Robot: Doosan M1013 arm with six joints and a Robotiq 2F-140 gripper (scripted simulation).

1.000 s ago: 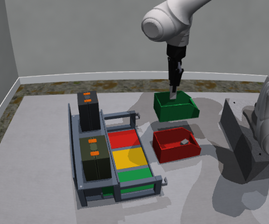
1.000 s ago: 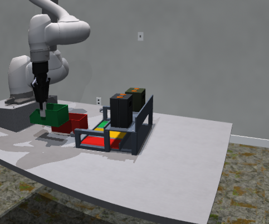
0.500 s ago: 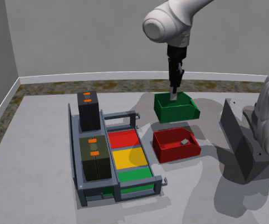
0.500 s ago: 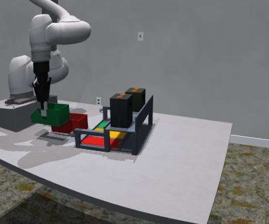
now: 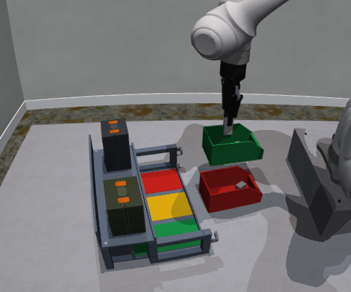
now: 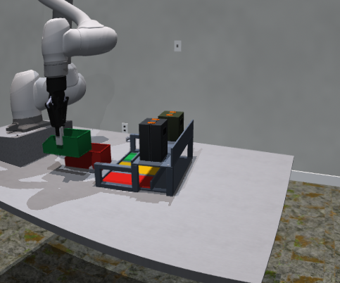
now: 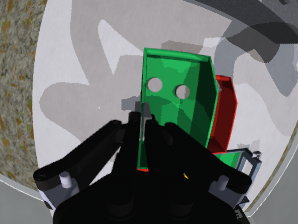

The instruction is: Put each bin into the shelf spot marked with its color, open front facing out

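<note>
Right now my hand is 5 cm to the right of the green bin, 4 cm above it and 1 cm past it. Round my hand: red bin: 15 cm to the left, 12 cm below, 1 cm behind.
</note>
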